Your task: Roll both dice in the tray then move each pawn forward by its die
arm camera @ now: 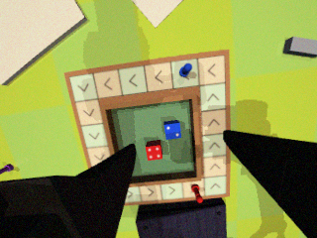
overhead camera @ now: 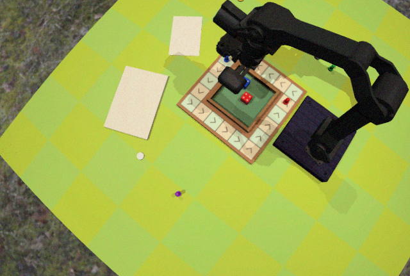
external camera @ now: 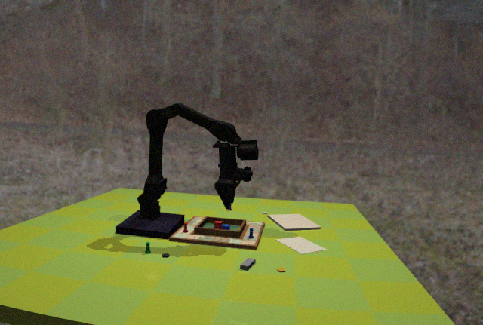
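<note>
Now: gripper tip 14 cm past the red pawn, 8 cm above it and 6 cm to the left of it. From my gripper tip the other things lie so: blue die (8 cm below, 1 cm behind); then green tray (10 cm below, 4 cm behind, 3 cm to the left); then red die (8 cm below, 5 cm behind, 3 cm to the left).
</note>
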